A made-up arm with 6 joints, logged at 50 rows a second.
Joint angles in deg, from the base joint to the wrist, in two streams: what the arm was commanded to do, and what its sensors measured. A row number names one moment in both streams.
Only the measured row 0 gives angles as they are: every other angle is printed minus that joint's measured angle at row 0.
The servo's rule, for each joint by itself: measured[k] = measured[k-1] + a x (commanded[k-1-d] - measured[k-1]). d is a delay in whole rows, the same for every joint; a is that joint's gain. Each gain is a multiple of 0.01, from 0.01 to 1. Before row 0 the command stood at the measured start. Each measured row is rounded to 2 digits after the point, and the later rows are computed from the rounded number. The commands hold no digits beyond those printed.
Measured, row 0:
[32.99 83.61 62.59 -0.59 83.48 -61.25]
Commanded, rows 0 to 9:
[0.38 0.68 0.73 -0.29 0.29 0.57]
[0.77 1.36 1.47 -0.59 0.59 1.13]
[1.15 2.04 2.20 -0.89 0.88 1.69]
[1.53 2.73 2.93 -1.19 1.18 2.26]
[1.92 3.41 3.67 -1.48 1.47 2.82]
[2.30 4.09 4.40 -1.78 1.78 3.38]
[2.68 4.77 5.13 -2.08 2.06 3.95]
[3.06 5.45 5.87 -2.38 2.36 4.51]
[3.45 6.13 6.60 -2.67 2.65 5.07]
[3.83 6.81 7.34 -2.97 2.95 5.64]
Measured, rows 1 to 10:
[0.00 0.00 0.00 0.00 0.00 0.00]
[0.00 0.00 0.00 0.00 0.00 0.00]
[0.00 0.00 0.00 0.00 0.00 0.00]
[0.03 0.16 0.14 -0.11 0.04 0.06]
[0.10 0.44 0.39 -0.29 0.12 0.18]
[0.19 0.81 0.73 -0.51 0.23 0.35]
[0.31 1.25 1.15 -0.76 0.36 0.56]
[0.45 1.75 1.63 -1.03 0.52 0.81]
[0.62 2.29 2.16 -1.31 0.70 1.09]
[0.81 2.86 2.72 -1.59 0.89 1.40]
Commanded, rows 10 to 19:
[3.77 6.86 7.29 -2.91 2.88 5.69]
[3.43 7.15 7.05 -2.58 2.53 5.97]
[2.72 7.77 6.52 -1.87 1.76 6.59]
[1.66 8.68 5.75 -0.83 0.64 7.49]
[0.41 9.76 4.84 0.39 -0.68 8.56]
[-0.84 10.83 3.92 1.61 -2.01 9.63]
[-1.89 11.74 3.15 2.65 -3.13 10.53]
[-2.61 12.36 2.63 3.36 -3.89 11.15]
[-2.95 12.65 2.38 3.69 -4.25 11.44]
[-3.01 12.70 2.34 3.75 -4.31 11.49]
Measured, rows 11 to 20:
[1.01 3.46 3.32 -1.88 1.10 1.74]
[1.23 4.07 3.94 -2.17 1.32 2.11]
[1.46 4.70 4.59 -2.47 1.55 2.50]
[1.67 5.20 5.10 -2.63 1.74 2.85]
[1.83 5.65 5.47 -2.61 1.85 3.19]
[1.91 6.14 5.67 -2.34 1.84 3.56]
[1.89 6.72 5.69 -1.78 1.67 3.99]
[1.76 7.42 5.53 -0.98 1.34 4.49]
[1.53 8.20 5.22 -0.02 0.87 5.06]
[1.22 9.01 4.83 0.97 0.31 5.66]

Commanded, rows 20 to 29:
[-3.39 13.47 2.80 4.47 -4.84 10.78]
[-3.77 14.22 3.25 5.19 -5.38 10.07]
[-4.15 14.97 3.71 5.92 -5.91 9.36]
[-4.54 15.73 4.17 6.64 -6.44 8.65]
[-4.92 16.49 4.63 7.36 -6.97 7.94]
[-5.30 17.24 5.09 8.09 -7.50 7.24]
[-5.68 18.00 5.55 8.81 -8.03 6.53]
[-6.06 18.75 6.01 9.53 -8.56 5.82]
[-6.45 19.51 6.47 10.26 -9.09 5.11]
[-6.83 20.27 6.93 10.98 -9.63 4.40]
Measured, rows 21 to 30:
[0.88 9.78 4.41 1.85 -0.28 6.26]
[0.54 10.44 4.02 2.53 -0.84 6.83]
[0.22 10.96 3.70 2.98 -1.33 7.34]
[-0.10 11.54 3.53 3.53 -1.82 7.72]
[-0.43 12.16 3.48 4.14 -2.32 7.98]
[-0.76 12.81 3.52 4.80 -2.82 8.13]
[-1.10 13.48 3.64 5.48 -3.33 8.19]
[-1.44 14.17 3.83 6.18 -3.84 8.16]
[-1.79 14.88 4.07 6.89 -4.35 8.06]
[-2.14 15.60 4.35 7.60 -4.87 7.89]

